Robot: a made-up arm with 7 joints.
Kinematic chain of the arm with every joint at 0, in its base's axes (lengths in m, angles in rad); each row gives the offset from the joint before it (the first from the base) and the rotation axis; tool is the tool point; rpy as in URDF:
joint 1: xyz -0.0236 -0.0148 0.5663 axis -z
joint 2: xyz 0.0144 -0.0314 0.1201 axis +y
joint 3: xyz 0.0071 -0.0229 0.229 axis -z
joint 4: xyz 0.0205 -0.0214 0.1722 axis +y
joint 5: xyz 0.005 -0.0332 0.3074 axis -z
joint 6: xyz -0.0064 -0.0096 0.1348 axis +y
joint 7: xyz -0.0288 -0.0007 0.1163 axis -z
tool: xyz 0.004 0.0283 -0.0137 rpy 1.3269 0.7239 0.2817
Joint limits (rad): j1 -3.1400..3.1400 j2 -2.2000..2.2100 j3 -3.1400..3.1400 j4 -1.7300..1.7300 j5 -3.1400..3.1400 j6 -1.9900..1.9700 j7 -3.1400..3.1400
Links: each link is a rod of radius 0.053 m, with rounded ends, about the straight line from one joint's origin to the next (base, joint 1, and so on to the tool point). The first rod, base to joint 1, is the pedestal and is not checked.
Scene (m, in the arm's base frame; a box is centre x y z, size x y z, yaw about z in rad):
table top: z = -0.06
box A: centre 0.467 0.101 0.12 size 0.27 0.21 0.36 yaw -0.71
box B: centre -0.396 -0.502 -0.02 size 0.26 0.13 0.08 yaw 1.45
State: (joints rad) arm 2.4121 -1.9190 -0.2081 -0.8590 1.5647 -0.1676 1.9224
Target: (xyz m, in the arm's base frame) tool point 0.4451 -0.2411 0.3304
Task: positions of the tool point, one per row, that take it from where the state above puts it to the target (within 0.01 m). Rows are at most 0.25 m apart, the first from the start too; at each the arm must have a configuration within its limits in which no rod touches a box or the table.
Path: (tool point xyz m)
1: 0.3491 0.4745 0.1119
2: 0.4175 0.4988 0.1818
3: 0.4686 0.5454 0.2812
4: 0.4909 0.6063 0.4035
5: 0.4777 0.6714 0.5401
6: 0.4285 0.7302 0.6813
7: 0.5902 0.5542 0.6291
8: 0.6795 0.3512 0.5671
9: 0.6957 0.1495 0.5013
10: 0.6493 -0.0262 0.4372
11: 0.5586 -0.1589 0.3792
12: 0.4451 -0.2411 0.3304

